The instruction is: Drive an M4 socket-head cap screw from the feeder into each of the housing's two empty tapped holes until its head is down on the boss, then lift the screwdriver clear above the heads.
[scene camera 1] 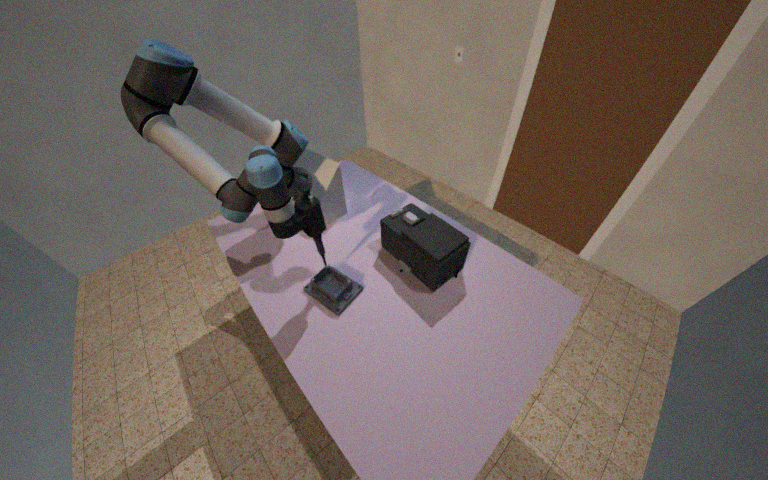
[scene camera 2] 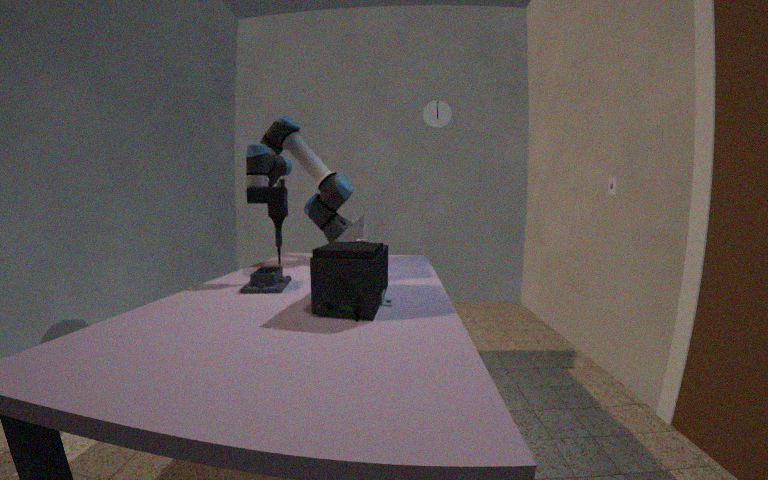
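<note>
The dark housing (scene camera 1: 333,284) (scene camera 2: 266,276) sits on the pink table top, a square base with a raised, hollow middle. My screwdriver (scene camera 1: 325,264) (scene camera 2: 279,262) points down, its thin tip at the far edge of the housing's raised part in scene camera 1 and slightly above its right end in scene camera 2. Whether the tip touches anything or carries a screw is too small to tell. The tapped holes and any screw heads cannot be made out. The black box-shaped feeder (scene camera 1: 425,247) (scene camera 2: 348,280) stands apart from the housing, with a light patch on its top.
The pink table (scene camera 1: 430,384) (scene camera 2: 254,373) carries the housing and the feeder. The arm's base side is at the table's far end, near a pale wedge-shaped block (scene camera 1: 334,183) (scene camera 2: 355,230). The feeder is the tall obstacle beside the housing.
</note>
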